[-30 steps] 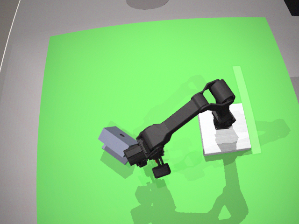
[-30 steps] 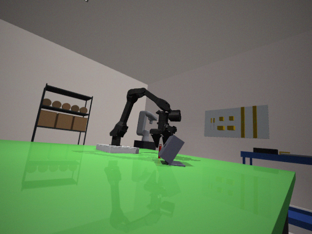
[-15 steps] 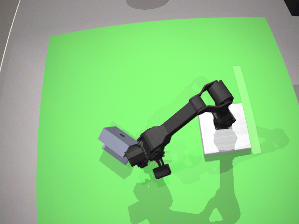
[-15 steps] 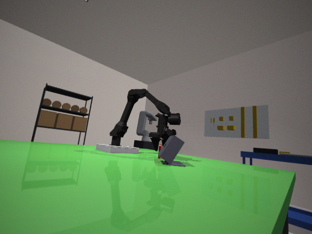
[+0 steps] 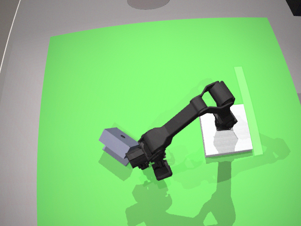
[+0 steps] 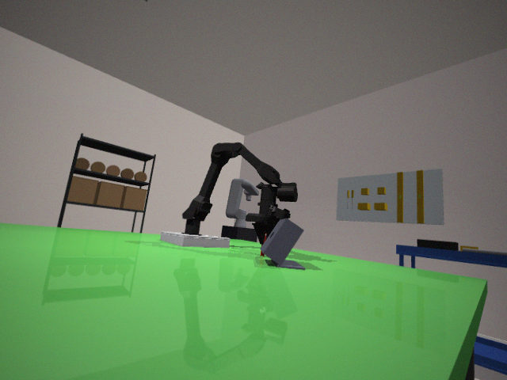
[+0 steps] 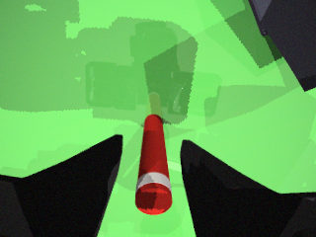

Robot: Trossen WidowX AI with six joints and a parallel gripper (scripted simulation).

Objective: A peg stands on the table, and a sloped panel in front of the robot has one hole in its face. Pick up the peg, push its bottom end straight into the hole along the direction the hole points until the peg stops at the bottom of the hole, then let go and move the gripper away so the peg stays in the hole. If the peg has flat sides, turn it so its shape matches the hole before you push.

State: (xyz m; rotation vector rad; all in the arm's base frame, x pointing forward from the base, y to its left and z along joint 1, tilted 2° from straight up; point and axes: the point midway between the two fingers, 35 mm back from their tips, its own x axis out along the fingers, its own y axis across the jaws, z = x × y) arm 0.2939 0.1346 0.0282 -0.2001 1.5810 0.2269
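Right now the grey sloped panel is 140 mm ahead of my gripper tip, 80 mm to the right of it and 30 mm above it. Also, from my gripper tip: round red peg: 20 mm above.
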